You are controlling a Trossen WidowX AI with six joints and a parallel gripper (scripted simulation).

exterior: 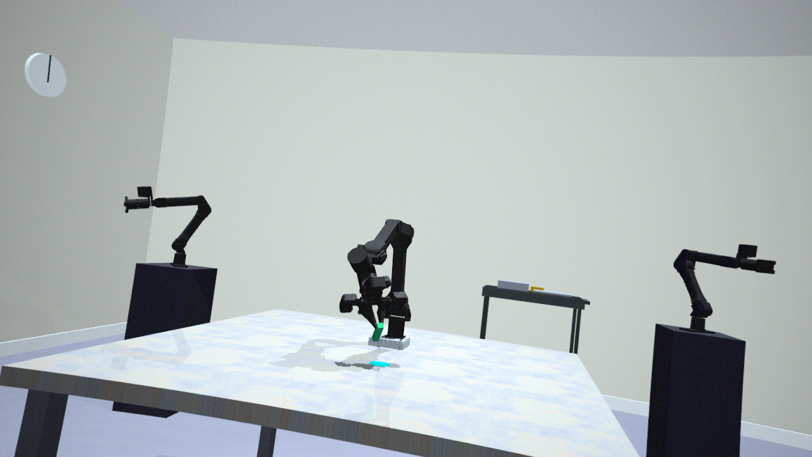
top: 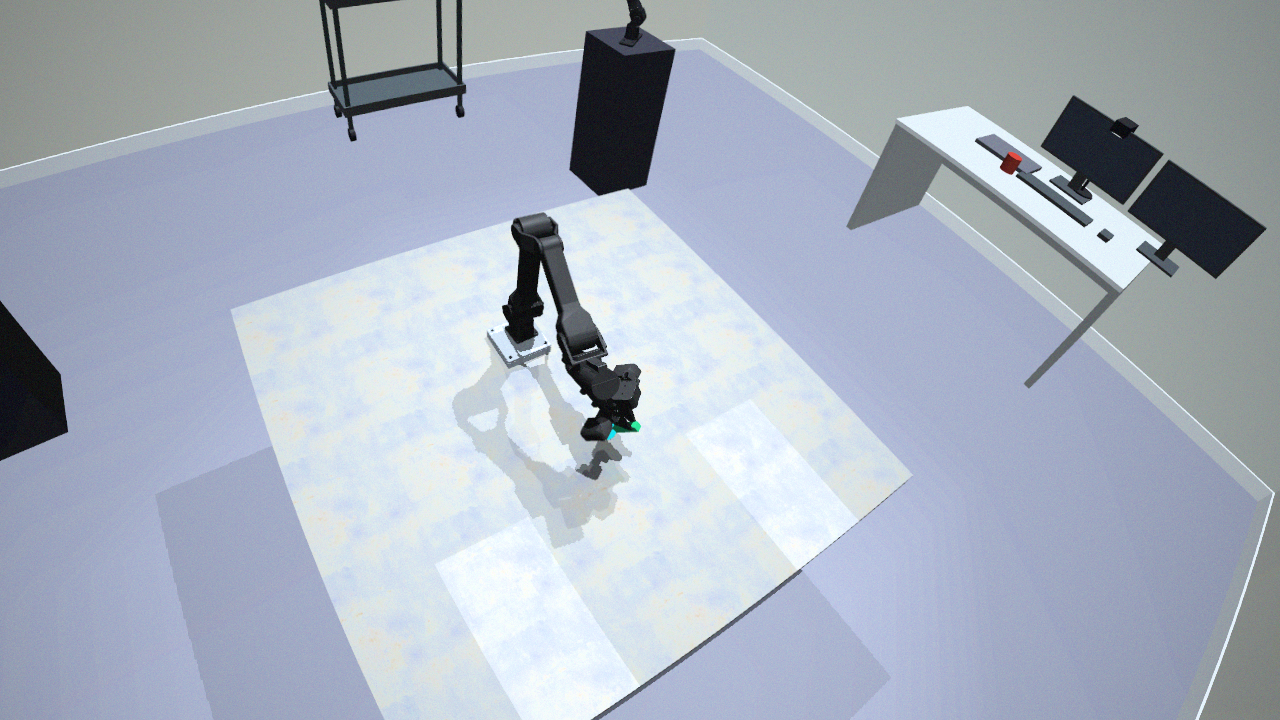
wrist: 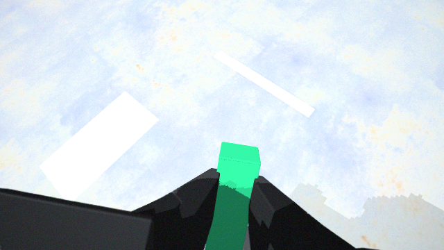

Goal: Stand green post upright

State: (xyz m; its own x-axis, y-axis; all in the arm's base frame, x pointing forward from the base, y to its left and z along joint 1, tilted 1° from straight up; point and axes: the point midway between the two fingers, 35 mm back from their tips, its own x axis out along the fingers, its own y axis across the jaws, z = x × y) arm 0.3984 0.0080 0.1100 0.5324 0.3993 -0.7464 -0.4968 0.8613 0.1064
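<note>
Now: gripper tip 80 mm past the cyan circle and 110 mm above it. The rest, counted from my gripper tip: green post 10 mm behind, 20 mm below.
</note>
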